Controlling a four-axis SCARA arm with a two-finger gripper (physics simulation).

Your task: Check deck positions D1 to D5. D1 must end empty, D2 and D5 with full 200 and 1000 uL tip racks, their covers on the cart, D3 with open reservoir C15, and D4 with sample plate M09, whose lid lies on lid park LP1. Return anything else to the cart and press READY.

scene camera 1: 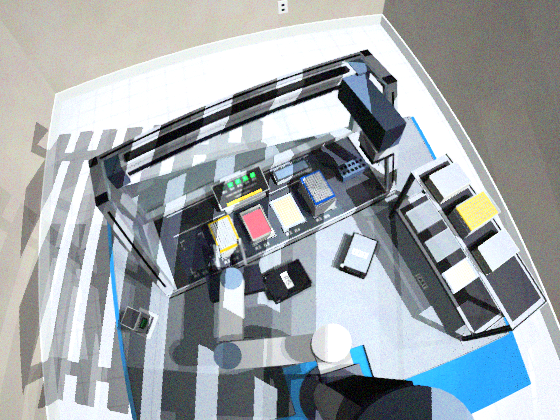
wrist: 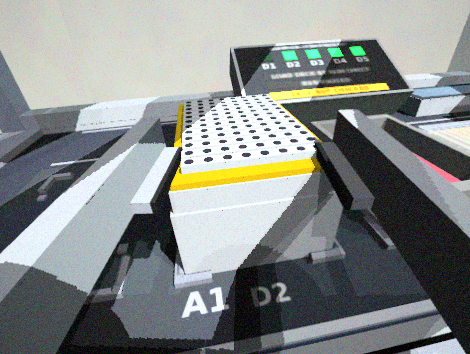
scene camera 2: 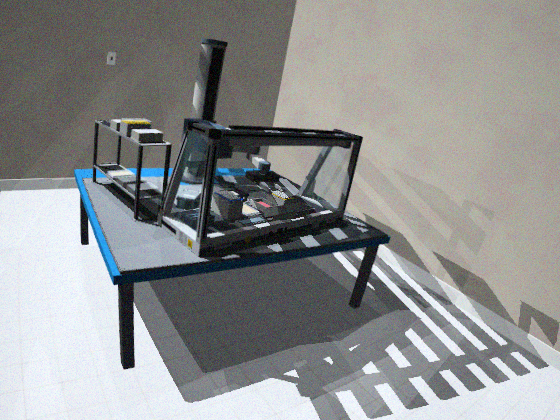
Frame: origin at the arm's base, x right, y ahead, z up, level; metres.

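Where they show: gripper, between the fingertips: (scene camera 1: 227,242) (wrist: 247,133) (scene camera 2: 276,190).
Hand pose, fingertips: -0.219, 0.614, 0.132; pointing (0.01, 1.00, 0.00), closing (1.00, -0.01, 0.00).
Observation:
Each offset is from my fingertips to the top centre of the thing, as dx, dy, dz. "*": to the spot under its first point.
A yellow-rimmed tip rack {-0.006, +0.039, -0.006} (scene camera 1: 223,233) (wrist: 245,130) stands upright at D2, its holed top uncovered. My gripper (wrist: 247,133) is shut at its narrow setting and holds nothing. Its long fingers still stand apart, by the rack's front edges. A red-filled open reservoir {+0.116, +0.063, -0.040} (scene camera 1: 256,223) is at D3, a pale-yellow plate {+0.238, +0.086, -0.057} (scene camera 1: 287,211) at D4 and a blue-rimmed tip rack (scene camera 1: 317,189) (scene camera 2: 231,205) at D5. D1, left of D2, shows bare corner guides in the wrist view. Green lamps on the deck display {* +0.094, +0.200, -0.004} (scene camera 1: 241,187) (wrist: 320,65) light for D2 to D5. Its yellow line is blurred.
A black labelled block {+0.167, -0.167, -0.063} (scene camera 1: 300,277) and a white-topped block {+0.447, -0.147, -0.061} (scene camera 1: 358,254) lie before the deck. The cart {+0.756, -0.292, +0.237} (scene camera 1: 462,336) (scene camera 2: 137,185) at the right bears a yellow-topped rack {+0.743, -0.229, +0.301} (scene camera 1: 477,211) and grey and white items. A small box with a green button {* -0.367, -0.208, -0.035} (scene camera 1: 144,322) stands far left. The enclosure surrounds the deck.

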